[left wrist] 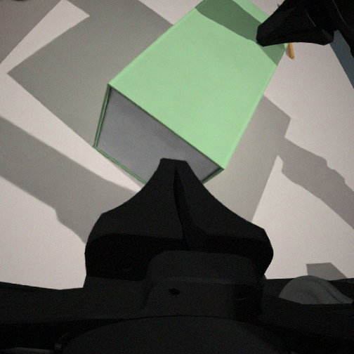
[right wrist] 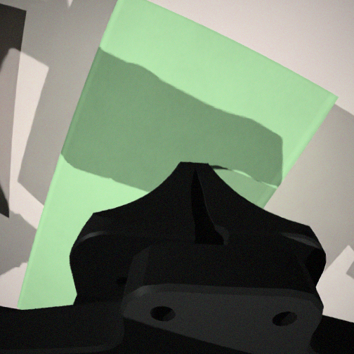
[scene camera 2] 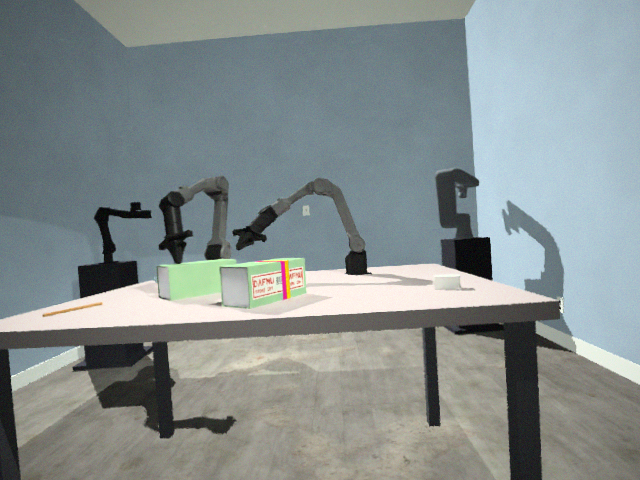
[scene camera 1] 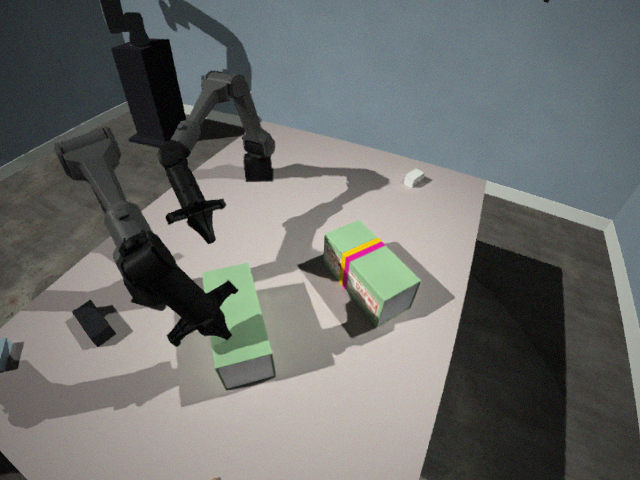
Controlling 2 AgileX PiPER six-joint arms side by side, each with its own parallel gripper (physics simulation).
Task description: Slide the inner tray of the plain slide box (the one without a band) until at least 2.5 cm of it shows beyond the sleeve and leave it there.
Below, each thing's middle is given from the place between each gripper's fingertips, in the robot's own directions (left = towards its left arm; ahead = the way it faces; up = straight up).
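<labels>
The black block (scene camera 1: 95,325) has my right hand 90 mm above it, 350 mm past it and 70 mm to the left of it.
As for my left hand, the black block is 240 mm to the right of it, 130 mm below it and 210 mm behind it.
</labels>
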